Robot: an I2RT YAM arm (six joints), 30 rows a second.
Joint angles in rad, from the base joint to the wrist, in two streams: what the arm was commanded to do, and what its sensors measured. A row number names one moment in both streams.
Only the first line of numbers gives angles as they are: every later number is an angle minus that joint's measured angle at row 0.
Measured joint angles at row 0:
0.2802 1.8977 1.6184 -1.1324 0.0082 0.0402
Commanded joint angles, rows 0 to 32:
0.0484 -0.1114 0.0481 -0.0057 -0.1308 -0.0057
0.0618 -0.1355 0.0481 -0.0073 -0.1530 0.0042
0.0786 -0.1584 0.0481 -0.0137 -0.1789 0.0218
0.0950 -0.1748 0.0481 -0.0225 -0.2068 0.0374
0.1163 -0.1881 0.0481 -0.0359 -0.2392 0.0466
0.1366 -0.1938 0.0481 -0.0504 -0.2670 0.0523
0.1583 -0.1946 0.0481 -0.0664 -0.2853 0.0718
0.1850 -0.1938 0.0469 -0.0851 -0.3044 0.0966
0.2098 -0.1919 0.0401 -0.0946 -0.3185 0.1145
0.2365 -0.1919 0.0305 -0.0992 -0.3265 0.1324
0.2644 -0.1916 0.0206 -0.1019 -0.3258 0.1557
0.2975 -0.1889 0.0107 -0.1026 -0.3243 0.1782
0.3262 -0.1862 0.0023 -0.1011 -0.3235 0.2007
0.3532 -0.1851 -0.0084 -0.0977 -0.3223 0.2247
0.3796 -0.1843 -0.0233 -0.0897 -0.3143 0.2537
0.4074 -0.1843 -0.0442 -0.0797 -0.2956 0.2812
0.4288 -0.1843 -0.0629 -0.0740 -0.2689 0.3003
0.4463 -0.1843 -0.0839 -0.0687 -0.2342 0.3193
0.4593 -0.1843 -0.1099 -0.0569 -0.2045 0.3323
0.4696 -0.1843 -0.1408 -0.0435 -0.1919 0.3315
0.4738 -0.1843 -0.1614 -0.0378 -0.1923 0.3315
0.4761 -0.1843 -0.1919 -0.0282 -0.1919 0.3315
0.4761 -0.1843 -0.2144 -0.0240 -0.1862 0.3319
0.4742 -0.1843 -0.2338 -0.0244 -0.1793 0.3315
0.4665 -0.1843 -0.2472 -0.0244 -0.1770 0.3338
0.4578 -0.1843 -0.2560 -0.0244 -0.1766 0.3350
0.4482 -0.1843 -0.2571 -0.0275 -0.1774 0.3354
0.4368 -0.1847 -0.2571 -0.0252 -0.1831 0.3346
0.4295 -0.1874 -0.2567 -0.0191 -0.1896 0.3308
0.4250 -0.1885 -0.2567 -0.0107 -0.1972 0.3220
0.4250 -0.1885 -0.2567 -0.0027 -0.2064 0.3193
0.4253 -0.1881 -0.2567 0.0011 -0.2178 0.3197
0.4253 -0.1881 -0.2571 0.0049 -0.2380 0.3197
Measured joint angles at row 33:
0.4265 -0.1816 -0.2575 -0.0031 -0.2068 0.3212
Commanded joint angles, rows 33 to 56:
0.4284 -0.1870 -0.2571 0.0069 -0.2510 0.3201
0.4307 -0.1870 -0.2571 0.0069 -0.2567 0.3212
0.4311 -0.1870 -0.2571 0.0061 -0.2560 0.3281
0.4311 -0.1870 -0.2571 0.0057 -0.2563 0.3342
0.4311 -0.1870 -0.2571 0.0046 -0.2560 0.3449
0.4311 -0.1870 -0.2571 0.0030 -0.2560 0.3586
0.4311 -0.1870 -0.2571 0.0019 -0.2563 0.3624
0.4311 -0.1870 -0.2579 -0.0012 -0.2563 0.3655
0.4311 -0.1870 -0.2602 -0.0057 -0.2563 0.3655
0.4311 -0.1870 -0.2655 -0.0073 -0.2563 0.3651
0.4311 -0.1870 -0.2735 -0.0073 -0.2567 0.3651
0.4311 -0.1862 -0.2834 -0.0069 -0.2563 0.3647
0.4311 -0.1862 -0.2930 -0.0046 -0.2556 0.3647
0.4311 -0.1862 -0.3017 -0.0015 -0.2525 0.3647
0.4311 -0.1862 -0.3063 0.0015 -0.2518 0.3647
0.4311 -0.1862 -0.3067 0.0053 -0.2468 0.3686
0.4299 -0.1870 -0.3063 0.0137 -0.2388 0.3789
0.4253 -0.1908 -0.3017 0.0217 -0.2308 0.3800
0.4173 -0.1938 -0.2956 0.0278 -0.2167 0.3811
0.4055 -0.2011 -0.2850 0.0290 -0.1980 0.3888
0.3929 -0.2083 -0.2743 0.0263 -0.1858 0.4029
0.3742 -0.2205 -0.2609 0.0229 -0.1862 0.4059
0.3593 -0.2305 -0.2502 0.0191 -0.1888 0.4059
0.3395 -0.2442 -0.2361 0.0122 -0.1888 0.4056
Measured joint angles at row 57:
0.3902 -0.1839 -0.2914 0.0141 -0.2167 0.3838
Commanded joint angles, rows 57 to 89:
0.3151 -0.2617 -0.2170 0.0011 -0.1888 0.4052
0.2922 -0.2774 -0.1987 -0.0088 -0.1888 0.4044
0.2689 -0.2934 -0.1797 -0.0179 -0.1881 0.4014
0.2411 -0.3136 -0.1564 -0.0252 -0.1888 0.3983
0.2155 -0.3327 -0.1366 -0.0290 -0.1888 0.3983
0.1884 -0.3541 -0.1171 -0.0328 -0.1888 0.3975
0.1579 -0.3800 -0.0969 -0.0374 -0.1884 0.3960
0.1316 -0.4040 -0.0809 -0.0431 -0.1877 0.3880
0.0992 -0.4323 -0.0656 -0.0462 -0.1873 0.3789
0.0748 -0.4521 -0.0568 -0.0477 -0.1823 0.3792
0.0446 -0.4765 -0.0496 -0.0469 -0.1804 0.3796
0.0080 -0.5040 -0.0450 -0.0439 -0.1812 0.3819
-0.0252 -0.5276 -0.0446 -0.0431 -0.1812 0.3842
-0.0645 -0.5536 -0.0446 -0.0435 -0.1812 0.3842
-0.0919 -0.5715 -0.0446 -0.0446 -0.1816 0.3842
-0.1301 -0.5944 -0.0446 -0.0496 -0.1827 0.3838
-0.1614 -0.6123 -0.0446 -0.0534 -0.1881 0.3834
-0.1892 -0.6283 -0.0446 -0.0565 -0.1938 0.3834
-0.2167 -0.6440 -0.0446 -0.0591 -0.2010 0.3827
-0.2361 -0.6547 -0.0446 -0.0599 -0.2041 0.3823
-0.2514 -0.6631 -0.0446 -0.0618 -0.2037 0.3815
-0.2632 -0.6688 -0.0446 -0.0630 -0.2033 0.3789
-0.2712 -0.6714 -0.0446 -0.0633 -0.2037 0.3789
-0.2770 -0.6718 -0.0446 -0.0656 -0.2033 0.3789
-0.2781 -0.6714 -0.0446 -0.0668 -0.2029 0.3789
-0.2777 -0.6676 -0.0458 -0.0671 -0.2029 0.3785
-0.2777 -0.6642 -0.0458 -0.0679 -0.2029 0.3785
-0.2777 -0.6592 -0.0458 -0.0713 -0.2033 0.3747
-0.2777 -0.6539 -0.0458 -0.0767 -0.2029 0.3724
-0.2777 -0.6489 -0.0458 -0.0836 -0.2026 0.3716
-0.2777 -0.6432 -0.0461 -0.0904 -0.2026 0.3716
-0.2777 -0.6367 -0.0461 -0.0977 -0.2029 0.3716
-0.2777 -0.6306 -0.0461 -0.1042 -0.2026 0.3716
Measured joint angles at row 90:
-0.2739 -0.6482 -0.0603 -0.0984 -0.1953 0.3781
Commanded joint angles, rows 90 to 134:
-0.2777 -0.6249 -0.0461 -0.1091 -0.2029 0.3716
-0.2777 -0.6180 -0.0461 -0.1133 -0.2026 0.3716
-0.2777 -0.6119 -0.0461 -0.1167 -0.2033 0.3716
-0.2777 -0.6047 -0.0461 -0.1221 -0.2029 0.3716
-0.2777 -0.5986 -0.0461 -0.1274 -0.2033 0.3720
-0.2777 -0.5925 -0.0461 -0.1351 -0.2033 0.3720
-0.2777 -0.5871 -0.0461 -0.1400 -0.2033 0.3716
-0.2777 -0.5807 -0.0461 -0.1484 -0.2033 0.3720
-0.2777 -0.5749 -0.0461 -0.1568 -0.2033 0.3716
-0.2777 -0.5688 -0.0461 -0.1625 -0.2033 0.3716
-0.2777 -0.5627 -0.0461 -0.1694 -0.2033 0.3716
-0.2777 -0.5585 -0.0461 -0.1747 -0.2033 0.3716
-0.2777 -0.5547 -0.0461 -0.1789 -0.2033 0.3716
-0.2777 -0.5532 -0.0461 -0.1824 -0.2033 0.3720
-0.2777 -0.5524 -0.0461 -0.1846 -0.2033 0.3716
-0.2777 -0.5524 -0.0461 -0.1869 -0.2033 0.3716
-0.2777 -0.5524 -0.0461 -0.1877 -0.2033 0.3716
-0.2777 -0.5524 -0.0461 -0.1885 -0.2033 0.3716
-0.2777 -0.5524 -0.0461 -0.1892 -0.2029 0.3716
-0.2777 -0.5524 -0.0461 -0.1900 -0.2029 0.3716
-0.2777 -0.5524 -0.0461 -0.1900 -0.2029 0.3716
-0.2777 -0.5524 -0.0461 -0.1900 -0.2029 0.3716
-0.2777 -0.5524 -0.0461 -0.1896 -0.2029 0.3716
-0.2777 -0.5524 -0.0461 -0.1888 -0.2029 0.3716
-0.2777 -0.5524 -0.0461 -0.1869 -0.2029 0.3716
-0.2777 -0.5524 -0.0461 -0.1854 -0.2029 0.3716
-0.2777 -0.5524 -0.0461 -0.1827 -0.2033 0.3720
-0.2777 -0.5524 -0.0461 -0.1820 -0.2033 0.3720
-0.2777 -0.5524 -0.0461 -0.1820 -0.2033 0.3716
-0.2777 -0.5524 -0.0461 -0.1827 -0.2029 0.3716
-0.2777 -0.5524 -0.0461 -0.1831 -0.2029 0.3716
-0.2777 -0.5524 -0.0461 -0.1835 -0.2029 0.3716
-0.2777 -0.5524 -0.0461 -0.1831 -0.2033 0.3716
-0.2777 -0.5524 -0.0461 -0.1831 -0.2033 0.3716
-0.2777 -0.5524 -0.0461 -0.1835 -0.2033 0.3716
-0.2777 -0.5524 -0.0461 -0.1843 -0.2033 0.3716
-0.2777 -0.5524 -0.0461 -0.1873 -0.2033 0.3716
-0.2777 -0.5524 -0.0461 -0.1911 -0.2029 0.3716
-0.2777 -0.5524 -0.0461 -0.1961 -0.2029 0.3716
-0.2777 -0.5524 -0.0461 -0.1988 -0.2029 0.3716
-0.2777 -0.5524 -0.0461 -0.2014 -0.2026 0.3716
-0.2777 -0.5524 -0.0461 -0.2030 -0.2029 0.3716
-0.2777 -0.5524 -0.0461 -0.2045 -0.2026 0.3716
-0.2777 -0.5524 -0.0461 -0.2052 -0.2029 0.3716
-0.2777 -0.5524 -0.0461 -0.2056 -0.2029 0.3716
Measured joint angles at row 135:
-0.2739 -0.5482 -0.0603 -0.2052 -0.1953 0.3777
